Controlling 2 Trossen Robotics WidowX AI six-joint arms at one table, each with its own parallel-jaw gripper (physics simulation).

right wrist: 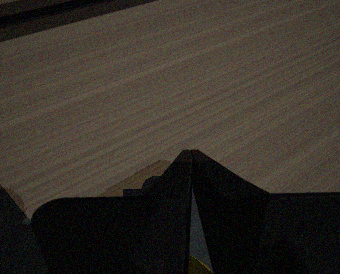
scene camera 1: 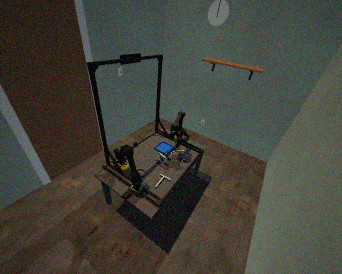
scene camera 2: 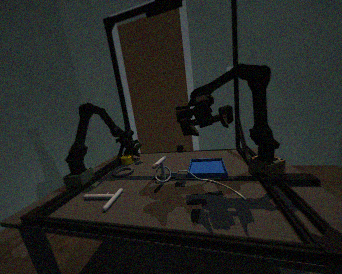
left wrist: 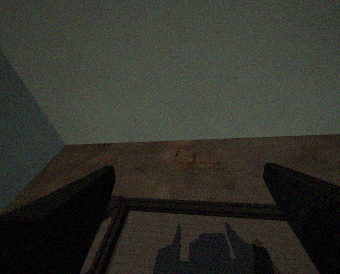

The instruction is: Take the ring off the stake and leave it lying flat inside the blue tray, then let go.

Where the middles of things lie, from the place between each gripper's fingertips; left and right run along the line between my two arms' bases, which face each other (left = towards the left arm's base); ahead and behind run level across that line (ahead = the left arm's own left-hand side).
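Scene:
The blue tray (scene camera 2: 213,167) sits 290 mm behind my left hand and 260 mm below it. Counting from my right hand instead, I see the tray 260 mm ahead of that hand and 490 mm to the left of it.

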